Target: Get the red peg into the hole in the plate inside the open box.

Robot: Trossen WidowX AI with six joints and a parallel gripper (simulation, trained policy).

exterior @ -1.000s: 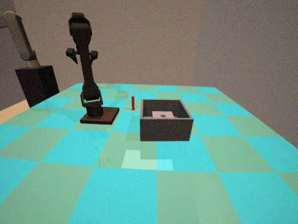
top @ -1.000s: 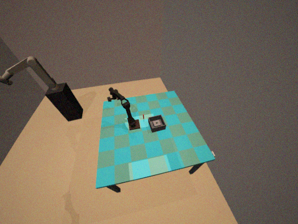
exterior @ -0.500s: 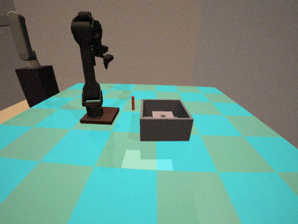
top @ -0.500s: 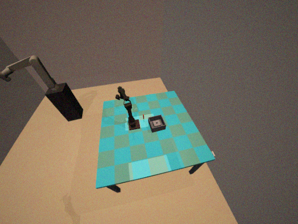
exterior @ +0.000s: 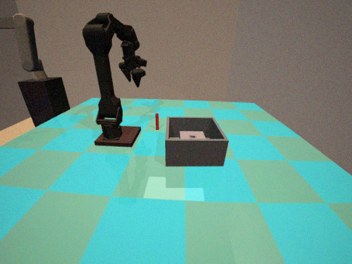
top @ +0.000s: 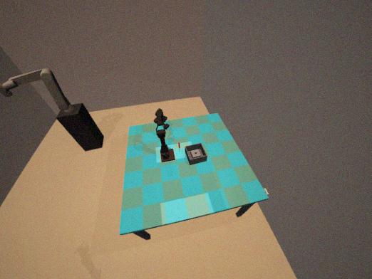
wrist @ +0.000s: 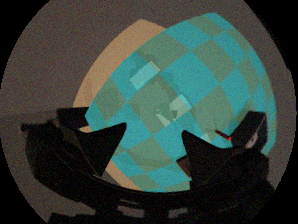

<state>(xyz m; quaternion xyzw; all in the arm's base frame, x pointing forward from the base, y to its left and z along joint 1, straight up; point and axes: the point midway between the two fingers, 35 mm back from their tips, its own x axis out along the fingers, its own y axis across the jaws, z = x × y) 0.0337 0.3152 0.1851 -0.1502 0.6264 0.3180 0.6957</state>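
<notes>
Now: the red peg 220 mm to the right of my gripper tip, 140 mm ahead of it and 130 mm below it. Round my gripper tip: grey box (400 mm to the right, 280 mm ahead, 150 mm below).
</notes>
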